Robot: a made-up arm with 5 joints.
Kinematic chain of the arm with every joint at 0, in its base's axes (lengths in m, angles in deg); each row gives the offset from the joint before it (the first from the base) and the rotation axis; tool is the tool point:
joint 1: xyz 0 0 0.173 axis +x
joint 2: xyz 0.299 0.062 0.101 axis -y
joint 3: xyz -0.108 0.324 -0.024 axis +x
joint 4: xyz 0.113 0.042 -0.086 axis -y
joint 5: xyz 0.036 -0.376 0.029 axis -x
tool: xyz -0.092 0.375 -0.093
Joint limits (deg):
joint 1: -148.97..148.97
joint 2: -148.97..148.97
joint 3: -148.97..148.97
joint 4: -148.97..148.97
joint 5: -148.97..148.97
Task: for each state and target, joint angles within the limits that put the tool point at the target. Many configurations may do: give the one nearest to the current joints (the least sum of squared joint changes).
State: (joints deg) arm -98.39 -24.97 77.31 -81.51 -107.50
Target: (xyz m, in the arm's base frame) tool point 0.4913 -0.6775 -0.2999
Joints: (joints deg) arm -111.35 -20.86 106.17 -110.96 -128.96
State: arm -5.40 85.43 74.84 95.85 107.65
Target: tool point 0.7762 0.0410 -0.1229
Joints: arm -4.93 28.67 52.73 106.38 126.22
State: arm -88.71 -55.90 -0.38 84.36 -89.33
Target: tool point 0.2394 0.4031 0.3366
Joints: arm -69.45 -65.74 8.31 45.54 -110.48
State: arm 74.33 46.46 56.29 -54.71 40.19
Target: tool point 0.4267 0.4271 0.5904
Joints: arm 72.78 57.73 56.73 -44.26 50.29
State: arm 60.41 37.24 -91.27 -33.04 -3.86
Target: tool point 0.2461 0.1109 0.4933
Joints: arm 70.07 5.65 -69.66 -52.16 -3.42
